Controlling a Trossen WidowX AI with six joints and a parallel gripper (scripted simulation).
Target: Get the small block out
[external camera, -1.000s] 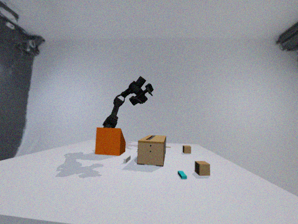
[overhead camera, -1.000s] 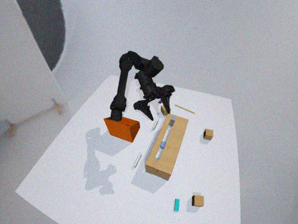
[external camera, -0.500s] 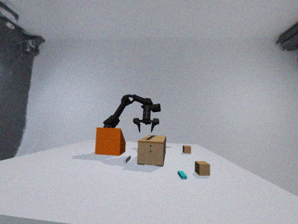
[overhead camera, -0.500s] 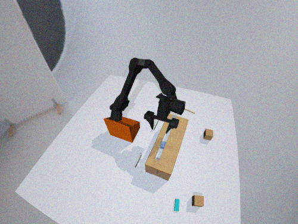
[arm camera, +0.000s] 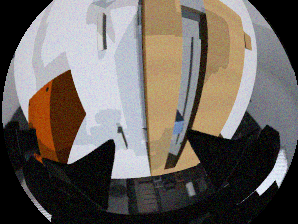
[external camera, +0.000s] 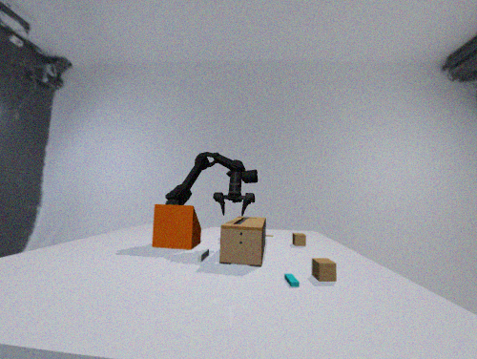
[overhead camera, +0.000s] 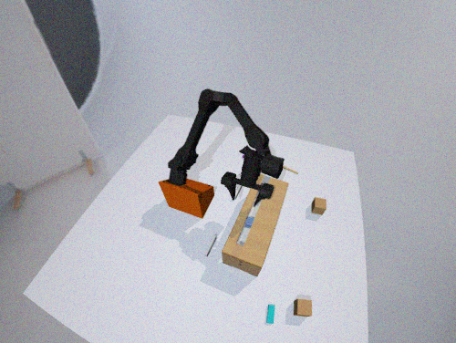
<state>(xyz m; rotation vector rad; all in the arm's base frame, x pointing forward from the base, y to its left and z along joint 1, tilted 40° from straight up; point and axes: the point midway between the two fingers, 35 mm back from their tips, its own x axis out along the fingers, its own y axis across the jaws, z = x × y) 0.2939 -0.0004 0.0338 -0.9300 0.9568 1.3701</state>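
Now: gripper tip 30 mm short of the tan box, 10 mm to the left of it and 80 mm above it. Round my gripper tip: thin wooden stick: 100 mm ahead, 390 mm to the left, 140 mm below; then blue block: 40 mm ahead, 40 mm to the right, 60 mm below.
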